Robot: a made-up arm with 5 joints.
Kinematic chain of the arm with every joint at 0, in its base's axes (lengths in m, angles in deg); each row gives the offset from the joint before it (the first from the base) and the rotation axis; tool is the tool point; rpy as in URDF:
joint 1: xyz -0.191 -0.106 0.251 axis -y
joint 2: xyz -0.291 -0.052 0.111 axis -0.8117 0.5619 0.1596
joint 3: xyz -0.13 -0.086 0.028 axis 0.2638 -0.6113 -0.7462
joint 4: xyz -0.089 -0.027 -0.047 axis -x
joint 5: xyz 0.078 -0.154 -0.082 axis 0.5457 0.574 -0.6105
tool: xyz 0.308 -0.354 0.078 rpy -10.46 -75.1 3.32
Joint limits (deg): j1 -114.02..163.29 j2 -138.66..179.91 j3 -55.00..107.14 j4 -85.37..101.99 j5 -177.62..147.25
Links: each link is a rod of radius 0.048 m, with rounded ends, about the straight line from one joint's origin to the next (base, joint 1, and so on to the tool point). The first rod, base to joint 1, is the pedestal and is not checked.
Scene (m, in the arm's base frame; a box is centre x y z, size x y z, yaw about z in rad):
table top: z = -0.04
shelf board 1: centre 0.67 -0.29 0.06 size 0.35 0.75 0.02 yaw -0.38
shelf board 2: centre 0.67 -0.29 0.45 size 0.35 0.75 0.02 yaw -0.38
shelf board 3: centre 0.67 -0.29 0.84 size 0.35 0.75 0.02 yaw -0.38
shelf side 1: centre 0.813 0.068 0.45 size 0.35 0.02 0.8 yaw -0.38
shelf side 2: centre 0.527 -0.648 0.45 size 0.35 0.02 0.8 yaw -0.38
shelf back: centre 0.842 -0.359 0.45 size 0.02 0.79 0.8 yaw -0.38
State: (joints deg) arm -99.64 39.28 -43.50 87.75 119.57
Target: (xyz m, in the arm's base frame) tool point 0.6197 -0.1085 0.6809
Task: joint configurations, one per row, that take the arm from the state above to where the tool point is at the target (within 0.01 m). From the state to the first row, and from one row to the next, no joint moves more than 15 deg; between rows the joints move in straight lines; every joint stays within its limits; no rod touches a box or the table.
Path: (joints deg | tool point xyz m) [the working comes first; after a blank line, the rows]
Joints at the target: -86.95 64.16 0.45 101.99 116.40
Straight joint move there: touches shelf board 2.

1: -90.11 39.51 -46.38 83.41 107.02 | 0.5098 -0.3826 0.2940
2: -80.59 39.75 -49.25 79.06 94.47 | 0.4522 -0.3598 0.2968
3: -71.06 39.98 -52.12 74.72 81.92 | 0.3870 -0.3340 0.2944
4: -61.54 40.21 -55.00 70.37 69.37 | 0.3158 -0.3055 0.2862
5: -59.53 48.37 -47.43 80.78 82.13 | 0.3929 -0.2222 0.4123
6: -57.53 56.54 -39.86 91.19 94.90 | 0.4204 -0.1209 0.5479
7: -55.53 64.70 -32.29 101.60 107.66 | 0.3961 -0.0191 0.6808
8: -66.00 64.52 -21.38 101.73 110.57 | 0.4773 -0.0495 0.6954
9: -76.48 64.34 -10.46 101.86 113.49 | 0.5527 -0.0797 0.6951
10: -86.95 64.16 0.45 101.99 116.40 | 0.6197 -0.1085 0.6810

